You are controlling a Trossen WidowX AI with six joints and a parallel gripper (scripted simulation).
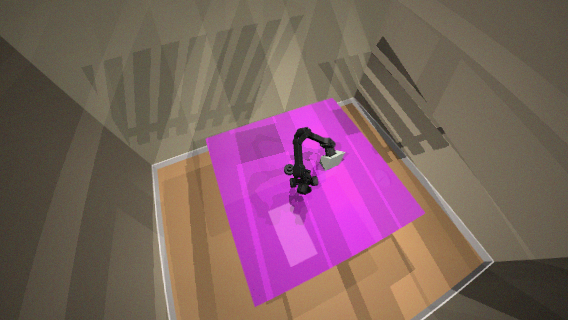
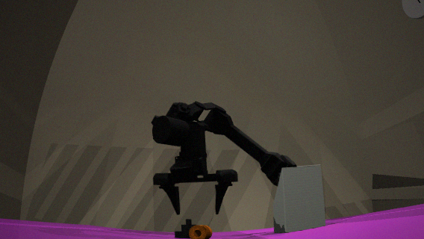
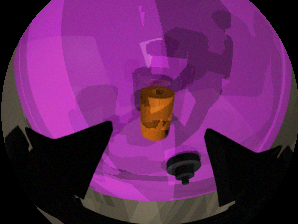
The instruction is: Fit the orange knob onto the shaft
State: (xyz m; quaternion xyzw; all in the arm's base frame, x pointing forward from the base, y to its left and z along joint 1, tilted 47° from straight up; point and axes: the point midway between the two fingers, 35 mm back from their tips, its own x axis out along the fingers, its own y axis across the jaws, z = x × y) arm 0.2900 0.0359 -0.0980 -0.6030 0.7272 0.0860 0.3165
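Now: the orange knob 10 mm behind my gripper tip, 10 mm to the right of it and 50 mm below it. Round my gripper tip: dark round pedestal 10 mm ahead, 180 mm to the right, 40 mm below.
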